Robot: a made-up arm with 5 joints. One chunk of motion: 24 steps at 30 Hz.
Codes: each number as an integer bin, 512 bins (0 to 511) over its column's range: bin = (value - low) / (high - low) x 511, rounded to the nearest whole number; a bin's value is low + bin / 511 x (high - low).
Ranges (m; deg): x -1.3..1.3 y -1.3..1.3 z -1.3..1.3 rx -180..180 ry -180..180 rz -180..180
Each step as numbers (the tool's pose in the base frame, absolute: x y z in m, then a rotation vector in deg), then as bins.
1 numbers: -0.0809 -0.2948 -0.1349 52.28 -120.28 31.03
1 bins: 240 198 229 330 85 300
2 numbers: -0.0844 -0.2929 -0.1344 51.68 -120.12 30.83
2 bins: 239 198 229 329 85 299
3 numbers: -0.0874 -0.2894 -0.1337 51.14 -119.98 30.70
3 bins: 238 199 229 328 85 299
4 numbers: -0.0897 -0.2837 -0.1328 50.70 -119.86 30.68
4 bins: 238 200 229 327 85 299
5 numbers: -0.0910 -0.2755 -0.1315 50.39 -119.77 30.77
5 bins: 238 201 230 327 85 299
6 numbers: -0.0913 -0.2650 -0.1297 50.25 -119.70 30.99
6 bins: 238 203 230 327 86 299
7 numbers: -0.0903 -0.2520 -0.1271 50.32 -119.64 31.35
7 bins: 238 206 231 327 86 300
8 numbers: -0.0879 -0.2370 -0.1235 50.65 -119.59 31.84
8 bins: 238 209 231 327 86 301
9 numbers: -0.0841 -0.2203 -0.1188 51.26 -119.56 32.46
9 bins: 239 212 232 328 86 302
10 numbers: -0.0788 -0.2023 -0.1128 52.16 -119.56 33.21
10 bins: 240 216 233 330 86 303
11 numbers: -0.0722 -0.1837 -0.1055 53.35 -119.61 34.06
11 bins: 241 219 235 331 86 304
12 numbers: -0.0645 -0.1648 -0.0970 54.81 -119.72 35.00
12 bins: 243 223 236 333 86 305
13 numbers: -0.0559 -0.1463 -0.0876 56.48 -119.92 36.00
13 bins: 245 227 238 336 85 307
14 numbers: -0.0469 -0.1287 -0.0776 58.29 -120.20 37.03
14 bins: 246 230 240 338 85 308
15 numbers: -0.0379 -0.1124 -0.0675 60.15 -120.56 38.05
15 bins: 248 233 242 341 84 310
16 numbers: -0.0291 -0.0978 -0.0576 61.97 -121.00 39.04
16 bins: 250 236 244 343 84 311
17 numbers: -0.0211 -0.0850 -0.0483 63.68 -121.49 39.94
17 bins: 251 239 246 346 83 312
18 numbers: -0.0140 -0.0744 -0.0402 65.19 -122.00 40.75
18 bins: 253 241 248 348 82 313
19 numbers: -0.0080 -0.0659 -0.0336 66.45 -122.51 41.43
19 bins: 254 243 249 350 82 314
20 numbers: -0.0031 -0.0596 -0.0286 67.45 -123.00 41.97
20 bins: 255 244 250 351 81 315
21 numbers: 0.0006 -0.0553 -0.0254 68.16 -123.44 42.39
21 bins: 256 245 251 352 80 316
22 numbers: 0.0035 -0.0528 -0.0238 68.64 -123.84 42.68
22 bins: 256 245 251 353 80 316
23 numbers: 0.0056 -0.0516 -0.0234 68.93 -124.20 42.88
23 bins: 257 245 251 353 79 316
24 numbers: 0.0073 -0.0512 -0.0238 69.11 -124.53 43.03
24 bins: 257 245 251 354 79 317
